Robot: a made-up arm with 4 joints. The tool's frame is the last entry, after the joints. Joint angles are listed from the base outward. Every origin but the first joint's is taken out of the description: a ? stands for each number. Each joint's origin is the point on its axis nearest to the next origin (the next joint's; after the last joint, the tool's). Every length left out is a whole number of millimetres.
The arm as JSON. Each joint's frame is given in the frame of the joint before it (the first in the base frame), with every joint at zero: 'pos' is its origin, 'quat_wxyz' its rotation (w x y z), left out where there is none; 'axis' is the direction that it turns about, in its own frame. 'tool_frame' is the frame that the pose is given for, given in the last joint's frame.
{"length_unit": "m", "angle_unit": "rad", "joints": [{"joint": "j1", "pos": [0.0, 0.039, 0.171], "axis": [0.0, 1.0, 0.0]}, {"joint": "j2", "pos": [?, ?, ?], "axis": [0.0, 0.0, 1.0]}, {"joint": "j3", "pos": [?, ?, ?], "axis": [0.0, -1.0, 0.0]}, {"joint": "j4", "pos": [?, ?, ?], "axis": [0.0, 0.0, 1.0]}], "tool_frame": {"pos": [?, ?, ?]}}
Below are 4 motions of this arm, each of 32 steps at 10 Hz.
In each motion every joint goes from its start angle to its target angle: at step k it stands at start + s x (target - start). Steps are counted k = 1, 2, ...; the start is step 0. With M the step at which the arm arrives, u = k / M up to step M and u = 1 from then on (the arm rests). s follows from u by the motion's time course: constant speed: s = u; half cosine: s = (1 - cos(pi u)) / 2; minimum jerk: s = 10 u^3 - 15 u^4 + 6 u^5.
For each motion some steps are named. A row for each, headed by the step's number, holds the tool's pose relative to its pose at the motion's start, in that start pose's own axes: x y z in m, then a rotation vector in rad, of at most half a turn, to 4 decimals.
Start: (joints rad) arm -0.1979 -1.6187 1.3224 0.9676
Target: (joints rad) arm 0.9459 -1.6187 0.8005 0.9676
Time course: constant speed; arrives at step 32
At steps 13, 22, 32:
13: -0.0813 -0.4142 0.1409 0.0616 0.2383 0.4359
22: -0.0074 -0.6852 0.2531 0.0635 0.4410 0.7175
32: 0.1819 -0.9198 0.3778 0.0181 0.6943 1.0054

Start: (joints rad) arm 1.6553 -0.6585 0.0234 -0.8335
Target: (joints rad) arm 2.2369 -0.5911 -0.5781 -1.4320
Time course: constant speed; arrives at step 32
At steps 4, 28, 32:
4: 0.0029 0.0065 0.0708 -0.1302 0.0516 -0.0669
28: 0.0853 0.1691 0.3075 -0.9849 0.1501 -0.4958
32: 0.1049 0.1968 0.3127 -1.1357 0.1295 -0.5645

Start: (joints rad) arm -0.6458 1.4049 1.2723 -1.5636
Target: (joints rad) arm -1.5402 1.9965 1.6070 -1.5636
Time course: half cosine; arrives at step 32
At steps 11, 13, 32:
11: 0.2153 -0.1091 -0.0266 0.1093 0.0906 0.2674
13: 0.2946 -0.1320 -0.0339 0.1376 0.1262 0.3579
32: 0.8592 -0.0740 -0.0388 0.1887 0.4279 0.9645

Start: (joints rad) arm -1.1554 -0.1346 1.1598 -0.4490
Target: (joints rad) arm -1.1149 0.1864 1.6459 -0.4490
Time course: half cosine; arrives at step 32
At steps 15, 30, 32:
15: 0.0131 -0.0440 -0.1004 0.2115 -0.1208 0.0441
30: 0.0385 -0.0397 -0.2172 0.4744 -0.2566 0.0533
32: 0.0390 -0.0390 -0.2191 0.4791 -0.2589 0.0530

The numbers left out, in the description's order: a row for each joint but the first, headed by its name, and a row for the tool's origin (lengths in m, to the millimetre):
j2: -0.105 0.0 -0.43
j3: -0.103 0.005 0.0
j4: -0.239 0.0 0.069
tool: -0.391 -0.048 0.0

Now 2 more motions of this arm.
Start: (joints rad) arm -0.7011 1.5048 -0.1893 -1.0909
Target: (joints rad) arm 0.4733 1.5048 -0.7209 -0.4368
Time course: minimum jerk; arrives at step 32
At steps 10, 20, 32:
10: -0.0300 -0.0391 0.1430 0.0115 0.2324 0.1668
20: 0.1405 -0.1865 0.4802 0.2115 0.8925 0.7601
32: 0.3173 -0.2358 0.5285 0.4118 1.1858 1.0918

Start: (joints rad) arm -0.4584 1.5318 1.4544 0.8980
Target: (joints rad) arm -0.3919 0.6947 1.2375 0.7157
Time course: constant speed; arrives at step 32
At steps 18, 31, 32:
18: 0.1487 0.1626 0.1671 -0.2059 0.4293 -0.2195
31: 0.3142 0.2899 0.2132 -0.3751 0.7243 -0.4037
32: 0.3282 0.2993 0.2135 -0.3890 0.7464 -0.4185

